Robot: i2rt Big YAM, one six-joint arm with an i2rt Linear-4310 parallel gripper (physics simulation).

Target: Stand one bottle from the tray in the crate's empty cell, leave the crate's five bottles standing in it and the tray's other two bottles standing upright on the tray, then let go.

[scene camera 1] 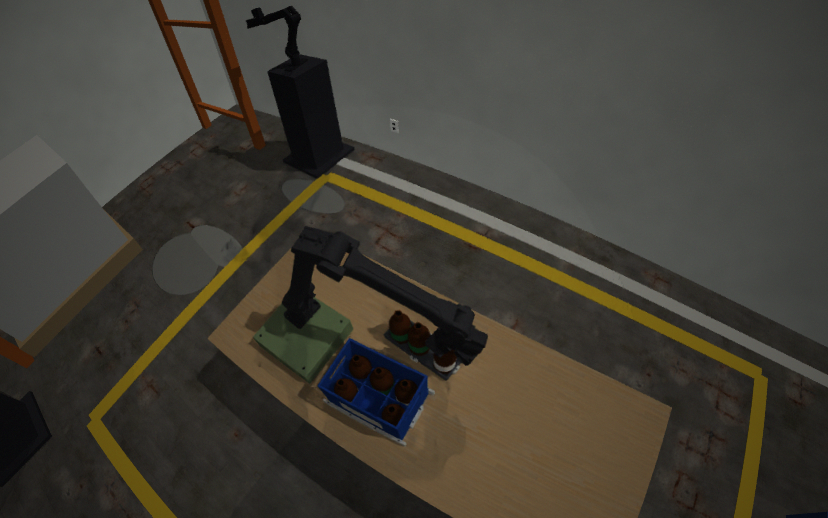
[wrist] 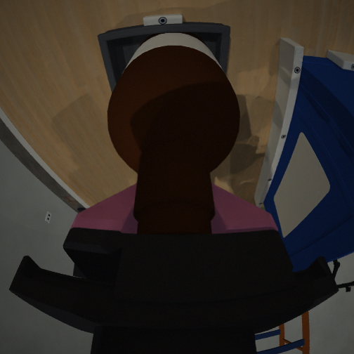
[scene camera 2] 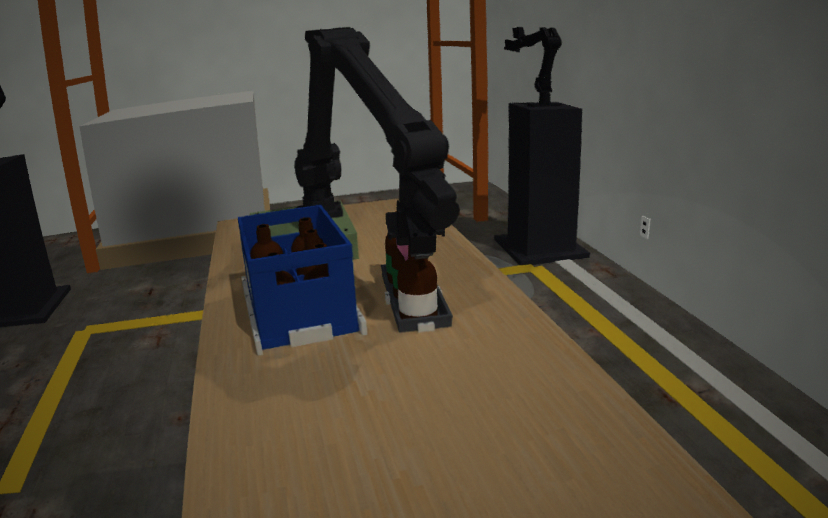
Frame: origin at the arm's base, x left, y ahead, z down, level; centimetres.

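Where they show: gripper, fingertip midpoint: (scene camera 1: 434, 345); arm's base, link origin: (scene camera 1: 302, 311).
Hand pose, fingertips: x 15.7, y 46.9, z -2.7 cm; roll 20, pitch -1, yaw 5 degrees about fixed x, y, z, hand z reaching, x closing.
Observation:
Things, the pixels of their top centre, and the offset from my fingertips. "spot": a spot on its surface instead. Level surfaces: height alone.
- white-labelled brown bottle, top centre: (scene camera 2: 415, 241) (scene camera 1: 445, 345) dx -0.4, dy +4.4, dz -5.8 cm
- dark tray, surface spot: (scene camera 2: 403, 326) spot: dx -4.1, dy +8.4, dz +9.0 cm
- blue crate, top centre: (scene camera 2: 288, 229) (scene camera 1: 371, 381) dx -23.3, dy -6.3, dz -7.3 cm
- wooden table, surface height: dz +10.2 cm
My gripper (scene camera 2: 417, 253) (wrist: 173, 178) is shut on the neck of the white-labelled brown bottle (scene camera 1: 444, 365) (scene camera 2: 417, 300) (wrist: 175, 105), its pink fingers on both sides. This bottle stands upright at the near end of the dark tray (scene camera 2: 403, 326) (wrist: 105, 55) in scene camera 2. Two green-labelled bottles, one (scene camera 1: 399, 324) at the far end and one (scene camera 1: 418, 337) in the middle, stand upright on the tray. The blue crate (scene camera 1: 417, 421) (scene camera 2: 305, 311) (wrist: 342, 205) holds five brown bottles; its empty cell (scene camera 1: 369, 400) is the middle one of the outer row, away from the tray.
White brackets (scene camera 2: 310, 334) sit around the crate's foot on the wooden table (scene camera 1: 549, 427). The green base plate (scene camera 1: 302, 342) of the arm is beside the crate. The crate's walls rise close beside the tray. In scene camera 1 the forearm passes above the tray.

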